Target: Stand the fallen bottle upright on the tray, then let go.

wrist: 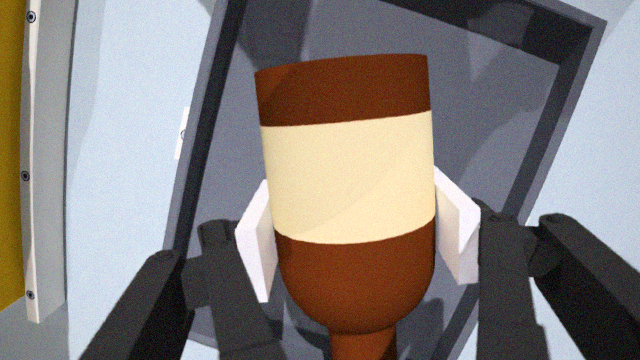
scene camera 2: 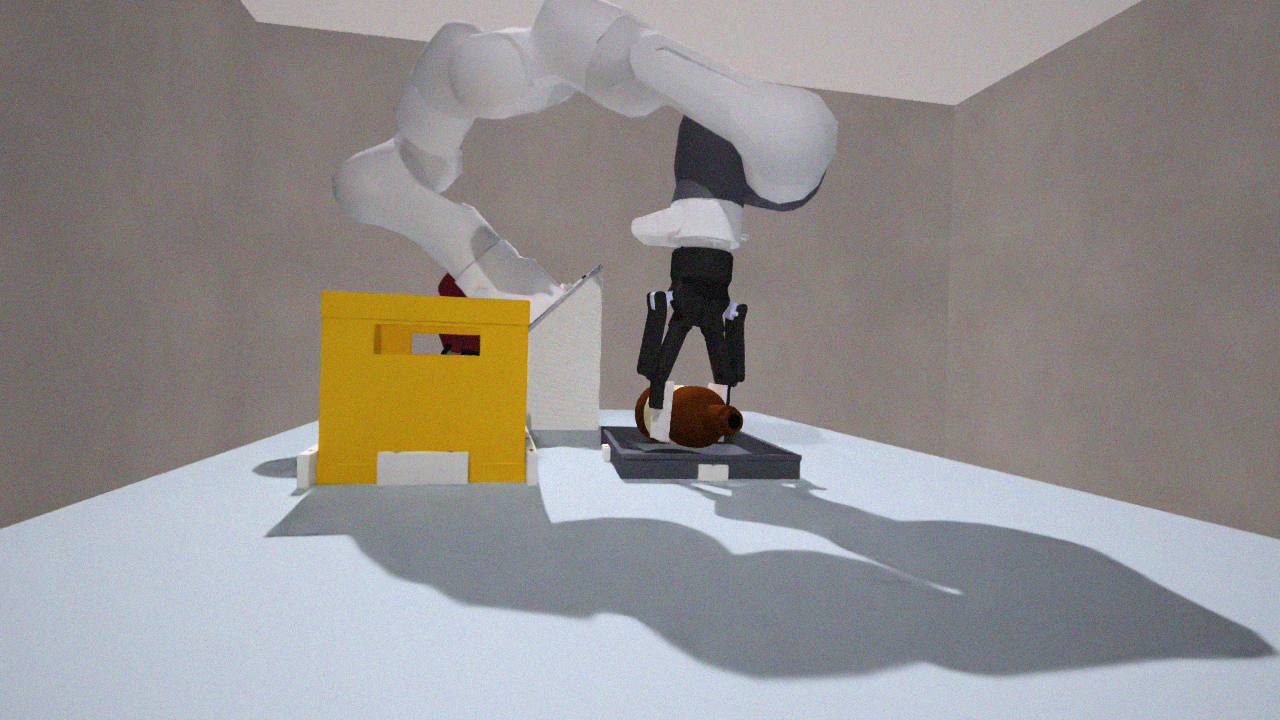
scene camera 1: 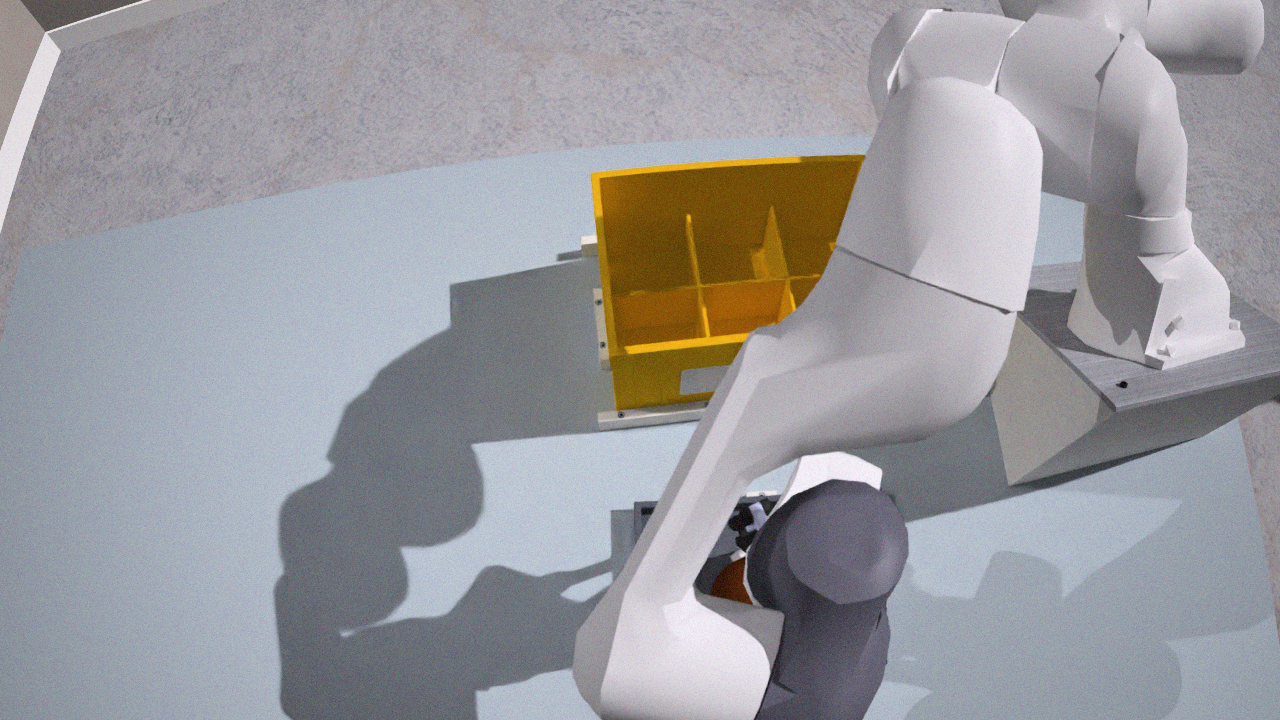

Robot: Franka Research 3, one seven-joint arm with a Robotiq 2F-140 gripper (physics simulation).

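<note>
The brown bottle with a cream label (scene camera 1: 732, 583) (scene camera 2: 696, 417) (wrist: 352, 175) lies on its side, roughly level. In scene camera 2 its neck points toward the camera; in the wrist view its base is at the top and its neck at the bottom. My gripper (scene camera 2: 690, 419) (wrist: 350, 198) is shut on the bottle's body, with a white pad on each side. The bottle is low over the dark grey tray (scene camera 2: 662, 468) (wrist: 475, 125), within its rim; whether it touches the tray floor cannot be told. In scene camera 1 the arm hides most of the bottle and the fingertips.
A yellow crate with compartments (scene camera 1: 662, 376) (scene camera 2: 420, 402) (wrist: 10, 150) stands beside the tray, with white rails (scene camera 1: 653, 415) (wrist: 32, 200) along its foot. The arm's pedestal (scene camera 1: 1056, 402) (scene camera 2: 565, 376) stands behind the crate in scene camera 2.
</note>
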